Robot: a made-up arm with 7 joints.
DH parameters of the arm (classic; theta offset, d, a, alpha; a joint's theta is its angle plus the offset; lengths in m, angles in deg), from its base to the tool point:
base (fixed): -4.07 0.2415 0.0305 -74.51
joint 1: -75.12 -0.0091 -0.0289 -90
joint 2: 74 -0.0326 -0.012 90
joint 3: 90 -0.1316 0.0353 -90
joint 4: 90 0.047 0.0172 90
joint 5: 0 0.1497 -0.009 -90
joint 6: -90 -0.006 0.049 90
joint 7: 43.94 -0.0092 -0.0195 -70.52
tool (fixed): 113.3 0.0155 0 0
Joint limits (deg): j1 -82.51..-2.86 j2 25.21..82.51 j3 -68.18..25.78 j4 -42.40..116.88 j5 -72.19..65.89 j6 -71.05..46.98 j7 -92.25..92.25
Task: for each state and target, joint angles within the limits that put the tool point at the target. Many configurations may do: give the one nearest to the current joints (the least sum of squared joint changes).
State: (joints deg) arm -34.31 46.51 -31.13 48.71 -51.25 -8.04 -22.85
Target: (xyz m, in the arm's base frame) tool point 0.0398 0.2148 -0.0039
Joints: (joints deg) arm -2.86 45.17 -36.12 72.61 -50.17 5.45 -15.38
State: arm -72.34 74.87 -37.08 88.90 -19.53 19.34 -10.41
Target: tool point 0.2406 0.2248 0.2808
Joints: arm -81.40 74.27 -37.41 69.44 -20.85 24.10 -8.04
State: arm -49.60 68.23 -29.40 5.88 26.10 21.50 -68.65
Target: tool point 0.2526 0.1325 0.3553
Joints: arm -68.35 75.75 -19.44 18.86 24.52 21.88 -75.07
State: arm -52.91 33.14 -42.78 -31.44 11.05 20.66 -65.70
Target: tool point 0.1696 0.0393 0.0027
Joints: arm -14.72 53.21 -57.22 3.22 7.33 26.17 -66.39
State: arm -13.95 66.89 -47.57 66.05 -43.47 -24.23 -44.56
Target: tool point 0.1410 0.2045 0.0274
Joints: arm -12.15 61.40 -49.36 50.94 -41.31 -27.68 -39.89
